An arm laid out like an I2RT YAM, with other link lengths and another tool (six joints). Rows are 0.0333 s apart.
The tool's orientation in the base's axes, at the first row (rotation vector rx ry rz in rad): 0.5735 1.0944 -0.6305
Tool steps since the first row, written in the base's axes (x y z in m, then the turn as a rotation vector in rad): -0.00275 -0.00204 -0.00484 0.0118 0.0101 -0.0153; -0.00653 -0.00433 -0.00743 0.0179 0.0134 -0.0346; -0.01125 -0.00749 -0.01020 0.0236 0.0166 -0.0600; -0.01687 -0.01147 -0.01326 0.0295 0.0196 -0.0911; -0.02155 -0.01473 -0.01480 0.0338 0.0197 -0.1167; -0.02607 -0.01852 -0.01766 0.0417 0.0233 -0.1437; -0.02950 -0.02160 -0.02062 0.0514 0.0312 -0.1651; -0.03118 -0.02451 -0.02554 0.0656 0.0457 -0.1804; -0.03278 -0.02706 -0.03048 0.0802 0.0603 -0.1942; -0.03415 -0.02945 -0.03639 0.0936 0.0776 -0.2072; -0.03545 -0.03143 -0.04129 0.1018 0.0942 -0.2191; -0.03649 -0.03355 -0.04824 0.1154 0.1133 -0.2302
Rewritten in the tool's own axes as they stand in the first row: 0.00398 -0.00392 -0.00198 0.0162 0.0137 -0.0051; 0.00558 -0.00850 -0.00364 0.0355 0.0181 -0.0104; 0.00720 -0.01436 -0.00534 0.0604 0.0215 -0.0180; 0.00895 -0.02147 -0.00713 0.0906 0.0243 -0.0274; 0.00946 -0.02724 -0.00830 0.1158 0.0245 -0.0338; 0.01135 -0.03341 -0.00947 0.1428 0.0296 -0.0409; 0.01355 -0.03832 -0.01049 0.1644 0.0395 -0.0479; 0.01810 -0.04209 -0.01123 0.1806 0.0580 -0.0546; 0.02264 -0.04555 -0.01217 0.1955 0.0769 -0.0606; 0.02812 -0.04885 -0.01343 0.2087 0.0969 -0.0689; 0.03261 -0.05171 -0.01458 0.2194 0.1129 -0.0796; 0.03911 -0.05470 -0.01618 0.2307 0.1346 -0.0884
